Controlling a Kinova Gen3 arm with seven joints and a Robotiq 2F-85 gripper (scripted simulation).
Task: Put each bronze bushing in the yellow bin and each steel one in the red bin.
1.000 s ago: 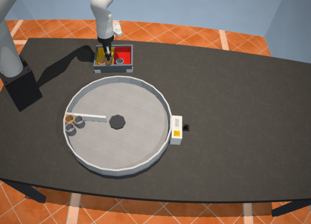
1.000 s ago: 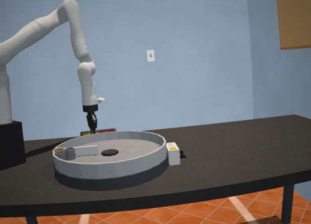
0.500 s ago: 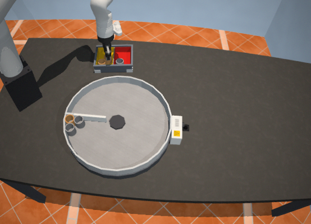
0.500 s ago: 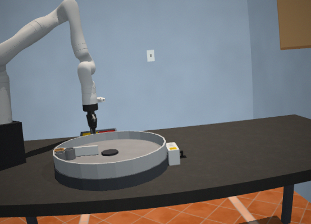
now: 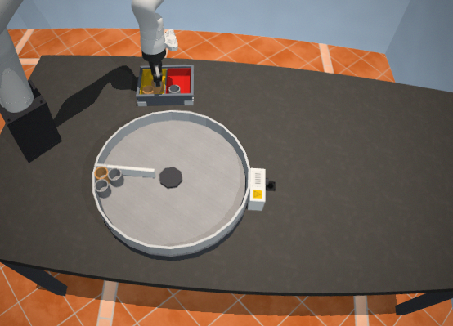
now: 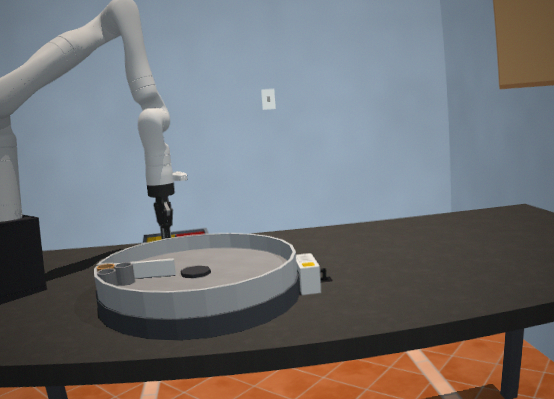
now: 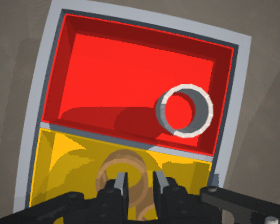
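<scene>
Now: hand 20 mm short of the yellow bin, 20 mm to the right of it and 40 mm above it. The rest, counted from my hand: turntable: 120 mm ahead, 350 mm to the right, 10 mm below.
</scene>
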